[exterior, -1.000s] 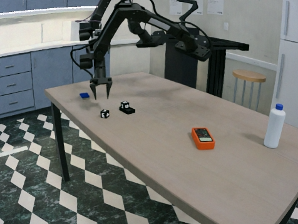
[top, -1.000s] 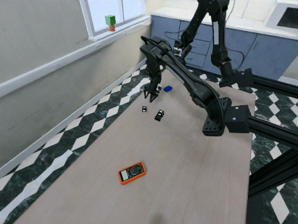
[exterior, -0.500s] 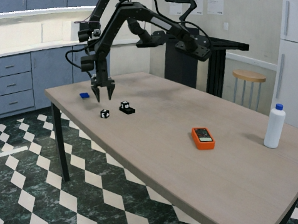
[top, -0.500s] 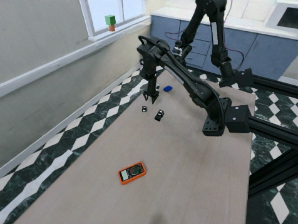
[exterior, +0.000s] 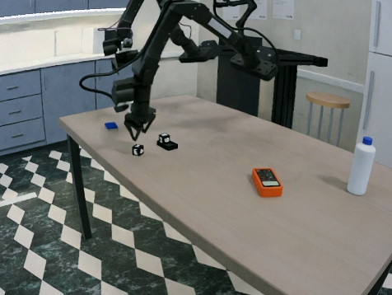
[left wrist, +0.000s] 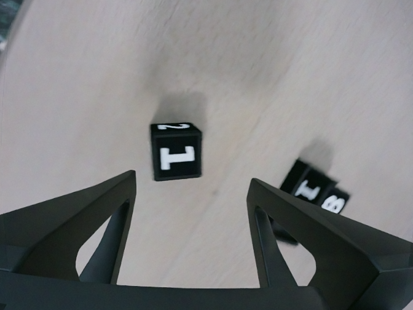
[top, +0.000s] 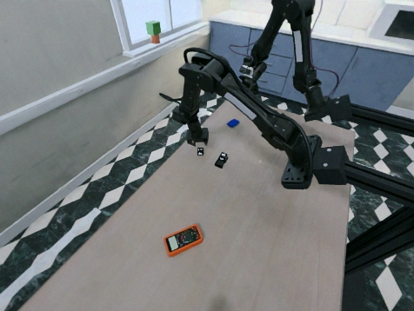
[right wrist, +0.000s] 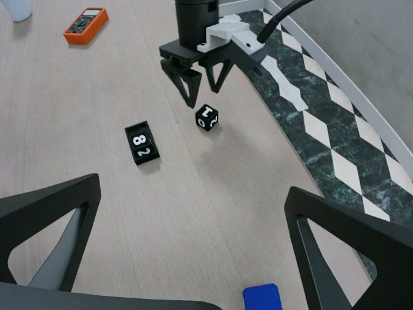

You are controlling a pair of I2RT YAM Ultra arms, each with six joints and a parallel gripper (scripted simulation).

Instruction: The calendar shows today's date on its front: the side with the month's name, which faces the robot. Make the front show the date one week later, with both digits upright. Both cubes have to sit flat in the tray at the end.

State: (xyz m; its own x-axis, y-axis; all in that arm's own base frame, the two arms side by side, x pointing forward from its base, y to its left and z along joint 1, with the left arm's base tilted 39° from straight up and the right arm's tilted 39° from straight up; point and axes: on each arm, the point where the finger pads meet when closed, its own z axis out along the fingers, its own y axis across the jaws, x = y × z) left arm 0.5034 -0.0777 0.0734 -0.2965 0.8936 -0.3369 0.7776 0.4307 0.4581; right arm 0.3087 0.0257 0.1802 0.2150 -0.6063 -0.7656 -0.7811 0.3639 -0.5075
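Note:
The black calendar tray lies 120 mm behind my left hand and 60 mm below it. Also, from my left hand: flat blue object 40 mm behind, 330 mm to the right, 60 mm below; then white bottle 390 mm behind, 660 mm to the left, 10 mm above.

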